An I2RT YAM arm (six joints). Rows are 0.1 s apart.
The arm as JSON. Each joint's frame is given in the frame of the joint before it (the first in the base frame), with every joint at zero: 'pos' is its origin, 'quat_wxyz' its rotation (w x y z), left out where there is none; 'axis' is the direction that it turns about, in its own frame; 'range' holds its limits. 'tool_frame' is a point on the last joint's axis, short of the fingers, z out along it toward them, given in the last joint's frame.
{
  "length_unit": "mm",
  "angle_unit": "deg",
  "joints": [
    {
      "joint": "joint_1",
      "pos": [
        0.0,
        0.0,
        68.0
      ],
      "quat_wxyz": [
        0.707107,
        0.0,
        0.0,
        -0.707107
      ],
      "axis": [
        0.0,
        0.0,
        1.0
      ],
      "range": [
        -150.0,
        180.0
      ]
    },
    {
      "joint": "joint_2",
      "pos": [
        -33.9,
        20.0,
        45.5
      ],
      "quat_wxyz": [
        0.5,
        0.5,
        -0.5,
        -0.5
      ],
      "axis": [
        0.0,
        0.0,
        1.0
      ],
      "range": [
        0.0,
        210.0
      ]
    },
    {
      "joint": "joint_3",
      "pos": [
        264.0,
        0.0,
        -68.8
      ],
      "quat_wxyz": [
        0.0,
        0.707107,
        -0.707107,
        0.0
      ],
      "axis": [
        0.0,
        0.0,
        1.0
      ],
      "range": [
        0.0,
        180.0
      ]
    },
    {
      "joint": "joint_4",
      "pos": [
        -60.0,
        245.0,
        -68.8
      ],
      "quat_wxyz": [
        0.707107,
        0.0,
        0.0,
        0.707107
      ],
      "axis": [
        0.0,
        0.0,
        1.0
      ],
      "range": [
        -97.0,
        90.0
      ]
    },
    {
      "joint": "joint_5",
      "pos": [
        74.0,
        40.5,
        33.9
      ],
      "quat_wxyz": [
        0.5,
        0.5,
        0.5,
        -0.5
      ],
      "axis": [
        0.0,
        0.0,
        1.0
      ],
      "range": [
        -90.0,
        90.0
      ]
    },
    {
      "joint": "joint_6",
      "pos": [
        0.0,
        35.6,
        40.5
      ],
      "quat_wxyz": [
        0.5,
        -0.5,
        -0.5,
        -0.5
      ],
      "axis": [
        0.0,
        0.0,
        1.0
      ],
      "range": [
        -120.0,
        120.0
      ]
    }
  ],
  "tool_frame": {
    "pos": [
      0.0,
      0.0,
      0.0
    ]
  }
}
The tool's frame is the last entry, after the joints.
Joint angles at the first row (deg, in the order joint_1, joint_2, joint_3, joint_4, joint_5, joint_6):
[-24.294, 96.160, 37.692, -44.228, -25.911, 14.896]
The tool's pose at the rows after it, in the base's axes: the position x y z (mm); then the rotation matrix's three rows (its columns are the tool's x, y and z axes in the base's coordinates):
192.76 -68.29 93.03; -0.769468 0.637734 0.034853; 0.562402 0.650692 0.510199; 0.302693 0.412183 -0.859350
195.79 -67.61 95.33; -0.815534 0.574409 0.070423; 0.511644 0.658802 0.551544; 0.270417 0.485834 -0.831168
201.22 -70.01 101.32; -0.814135 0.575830 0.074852; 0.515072 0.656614 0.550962; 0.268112 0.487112 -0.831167
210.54 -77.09 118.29; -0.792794 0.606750 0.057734; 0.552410 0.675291 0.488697; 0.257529 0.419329 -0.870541
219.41 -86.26 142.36; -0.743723 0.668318 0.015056; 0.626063 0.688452 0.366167; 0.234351 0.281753 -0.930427
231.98 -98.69 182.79; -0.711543 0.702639 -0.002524; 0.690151 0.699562 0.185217; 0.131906 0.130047 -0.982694
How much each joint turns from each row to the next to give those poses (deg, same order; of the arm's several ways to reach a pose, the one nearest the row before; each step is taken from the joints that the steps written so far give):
[-0.001, 0.001, -0.786, 1.771, -2.732, -1.990]
[0.001, -0.067, 0.393, 0.175, -3.476, -4.021]
[0.000, -0.088, 1.814, -1.619, -0.087, 0.263]
[-0.087, -1.246, 4.152, -4.326, 4.240, 2.339]
[-0.021, -1.704, 5.421, -5.813, 8.109, 4.743]
[0.000, -2.274, 8.416, -6.865, 10.207, 3.606]

